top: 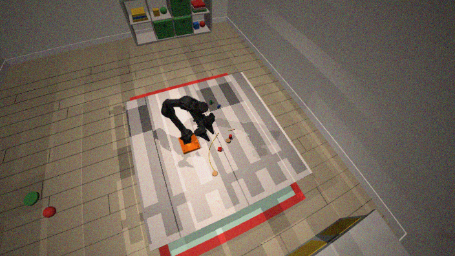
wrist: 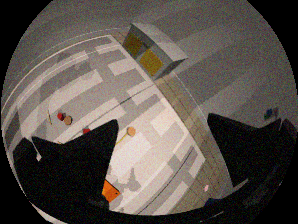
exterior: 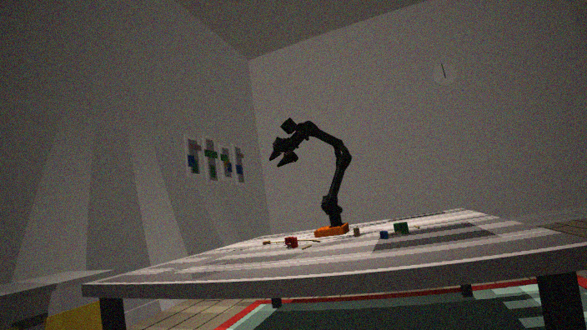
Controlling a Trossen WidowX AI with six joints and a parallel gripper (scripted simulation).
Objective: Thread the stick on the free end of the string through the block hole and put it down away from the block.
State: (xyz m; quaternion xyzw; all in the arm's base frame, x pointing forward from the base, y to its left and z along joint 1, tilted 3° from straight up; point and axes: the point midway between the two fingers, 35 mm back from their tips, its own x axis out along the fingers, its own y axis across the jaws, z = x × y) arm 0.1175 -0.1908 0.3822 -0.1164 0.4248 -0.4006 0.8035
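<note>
Right now the red wooden block is 37 cm below my gripper tip, 9 cm ahead of it and 7 cm to the left of it. The rest, counted from my gripper tip: wooden disc (38 cm below, 19 cm ahead, 12 cm to the left); round wooden button (38 cm below, 11 cm to the right, 2 cm behind); loose stick (38 cm below, 24 cm ahead, 21 cm to the left).
</note>
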